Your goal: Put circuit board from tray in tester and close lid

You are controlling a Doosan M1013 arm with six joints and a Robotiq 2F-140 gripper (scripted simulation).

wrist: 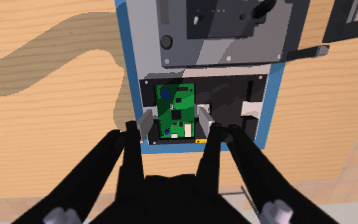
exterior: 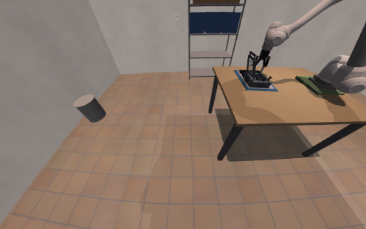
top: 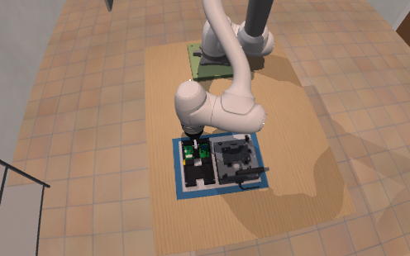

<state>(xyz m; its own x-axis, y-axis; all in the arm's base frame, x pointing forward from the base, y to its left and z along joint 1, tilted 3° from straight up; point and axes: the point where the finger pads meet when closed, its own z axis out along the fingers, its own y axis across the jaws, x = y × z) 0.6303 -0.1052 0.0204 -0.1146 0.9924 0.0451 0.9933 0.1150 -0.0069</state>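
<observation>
Now: the green circuit board 40 mm below my hand. Also, from my hand: tester lid 190 mm to the left, 160 mm ahead, 130 mm above; pin plate 180 mm to the left, 40 mm ahead, 10 mm above.
</observation>
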